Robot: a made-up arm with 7 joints.
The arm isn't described. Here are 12 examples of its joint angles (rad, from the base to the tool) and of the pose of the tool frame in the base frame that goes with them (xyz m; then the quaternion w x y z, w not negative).
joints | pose
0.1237 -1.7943 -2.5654 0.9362 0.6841 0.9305 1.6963 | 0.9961 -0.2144 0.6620 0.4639 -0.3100 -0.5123 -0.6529
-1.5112 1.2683 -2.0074 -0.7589 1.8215 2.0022 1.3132 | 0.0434 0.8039 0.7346 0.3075 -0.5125 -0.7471 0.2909
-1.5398 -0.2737 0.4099 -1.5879 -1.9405 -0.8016 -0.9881 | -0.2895 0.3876 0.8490 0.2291 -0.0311 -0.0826 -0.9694
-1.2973 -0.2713 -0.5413 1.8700 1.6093 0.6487 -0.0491 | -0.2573 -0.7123 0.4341 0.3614 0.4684 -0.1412 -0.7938
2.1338 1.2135 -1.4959 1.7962 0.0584 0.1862 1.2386 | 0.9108 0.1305 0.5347 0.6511 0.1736 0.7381 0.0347
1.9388 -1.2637 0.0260 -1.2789 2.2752 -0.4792 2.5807 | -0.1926 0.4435 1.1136 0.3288 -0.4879 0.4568 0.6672
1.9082 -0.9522 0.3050 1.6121 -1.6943 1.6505 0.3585 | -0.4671 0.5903 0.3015 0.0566 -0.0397 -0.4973 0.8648
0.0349 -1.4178 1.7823 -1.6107 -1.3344 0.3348 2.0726 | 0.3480 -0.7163 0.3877 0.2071 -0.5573 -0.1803 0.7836
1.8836 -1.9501 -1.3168 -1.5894 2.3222 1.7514 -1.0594 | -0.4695 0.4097 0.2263 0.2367 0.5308 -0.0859 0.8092
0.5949 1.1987 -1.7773 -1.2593 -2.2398 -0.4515 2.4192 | -0.5585 0.1302 0.8290 0.9571 -0.1924 0.1862 -0.1113
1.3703 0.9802 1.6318 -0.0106 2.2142 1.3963 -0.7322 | -0.2002 -0.8368 0.9423 0.3250 -0.5673 -0.2743 -0.7052
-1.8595 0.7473 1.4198 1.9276 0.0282 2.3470 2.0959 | 0.4397 0.0116 0.7786 0.7285 0.4259 -0.3815 -0.3773
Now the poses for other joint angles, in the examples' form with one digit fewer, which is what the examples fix.
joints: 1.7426 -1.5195 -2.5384 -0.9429 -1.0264 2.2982 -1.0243
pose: -0.121 0.607 0.027 0.914 -0.254 0.248 0.197
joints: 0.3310 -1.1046 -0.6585 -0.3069 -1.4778 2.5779 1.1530
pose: 0.666 0.313 0.834 0.384 -0.296 -0.762 0.429
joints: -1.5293 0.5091 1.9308 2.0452 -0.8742 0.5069 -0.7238
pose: 0.520 0.392 0.506 0.280 -0.839 0.168 0.435
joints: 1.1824 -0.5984 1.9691 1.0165 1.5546 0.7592 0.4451
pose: -0.323 0.402 1.091 0.059 -0.087 -0.799 -0.592
